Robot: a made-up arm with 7 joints.
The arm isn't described. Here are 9 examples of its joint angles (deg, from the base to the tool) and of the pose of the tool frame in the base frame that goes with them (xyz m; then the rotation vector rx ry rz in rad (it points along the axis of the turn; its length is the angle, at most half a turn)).
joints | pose
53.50 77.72 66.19 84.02 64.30 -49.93 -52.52 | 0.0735 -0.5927 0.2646 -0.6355 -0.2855 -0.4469
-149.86 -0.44 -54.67 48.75 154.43 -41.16 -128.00 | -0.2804 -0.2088 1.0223 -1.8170 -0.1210 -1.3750
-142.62 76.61 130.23 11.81 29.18 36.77 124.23 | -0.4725 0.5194 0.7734 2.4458 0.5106 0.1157
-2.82 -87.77 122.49 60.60 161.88 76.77 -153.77 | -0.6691 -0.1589 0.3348 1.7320 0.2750 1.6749
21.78 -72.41 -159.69 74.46 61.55 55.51 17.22 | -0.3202 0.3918 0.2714 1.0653 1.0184 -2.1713
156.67 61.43 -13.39 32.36 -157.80 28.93 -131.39 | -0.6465 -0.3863 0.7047 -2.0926 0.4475 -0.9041
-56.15 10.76 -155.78 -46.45 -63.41 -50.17 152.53 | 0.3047 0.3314 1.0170 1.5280 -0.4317 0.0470
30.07 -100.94 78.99 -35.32 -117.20 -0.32 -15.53 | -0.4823 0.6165 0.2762 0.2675 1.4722 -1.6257
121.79 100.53 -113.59 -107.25 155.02 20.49 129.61 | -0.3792 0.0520 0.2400 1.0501 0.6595 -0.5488
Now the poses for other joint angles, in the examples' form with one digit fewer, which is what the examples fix.
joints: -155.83 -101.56 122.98 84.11 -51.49 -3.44 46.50
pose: 0.497 0.229 0.148 0.947 -0.098 -0.637
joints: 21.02 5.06 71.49 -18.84 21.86 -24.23 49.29
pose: 0.114 0.135 1.242 2.437 0.358 -0.467
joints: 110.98 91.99 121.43 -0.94 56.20 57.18 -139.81
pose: -0.274 -0.704 0.548 -2.521 -0.682 -0.522
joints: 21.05 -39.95 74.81 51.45 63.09 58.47 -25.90
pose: -0.458 -0.182 0.796 -1.431 -0.770 -2.271
